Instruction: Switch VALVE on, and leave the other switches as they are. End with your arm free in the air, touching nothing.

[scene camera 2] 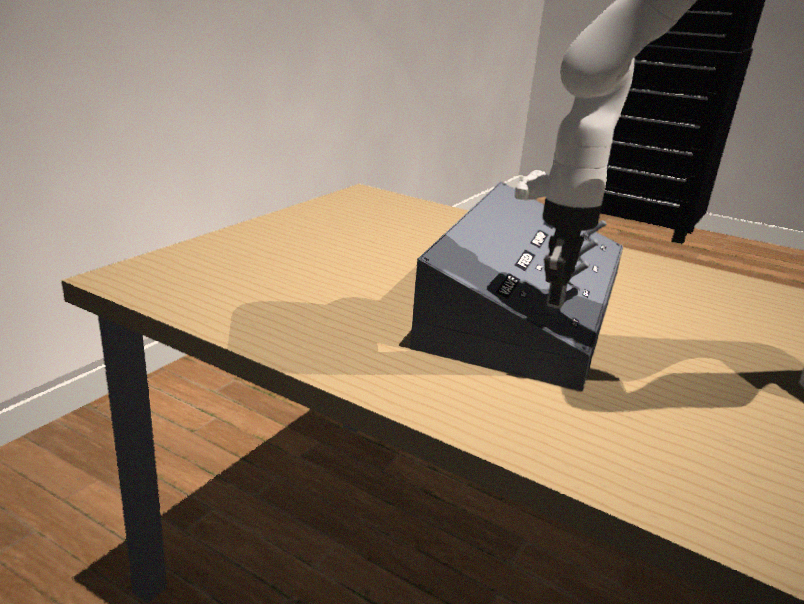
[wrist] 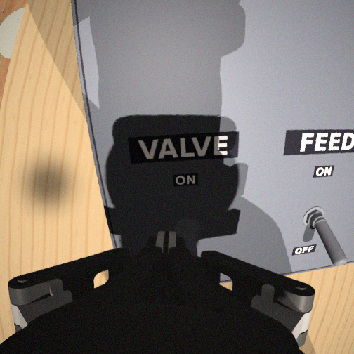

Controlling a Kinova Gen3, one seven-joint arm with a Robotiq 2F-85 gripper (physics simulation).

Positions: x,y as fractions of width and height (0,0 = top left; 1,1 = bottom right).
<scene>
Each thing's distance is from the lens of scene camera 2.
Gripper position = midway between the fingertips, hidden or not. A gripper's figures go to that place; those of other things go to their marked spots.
my gripper (scene camera 2: 0.69,0.51): 103 cm
grey sloped switch panel (scene camera 2: 0.60,0.49): 99 cm
</scene>
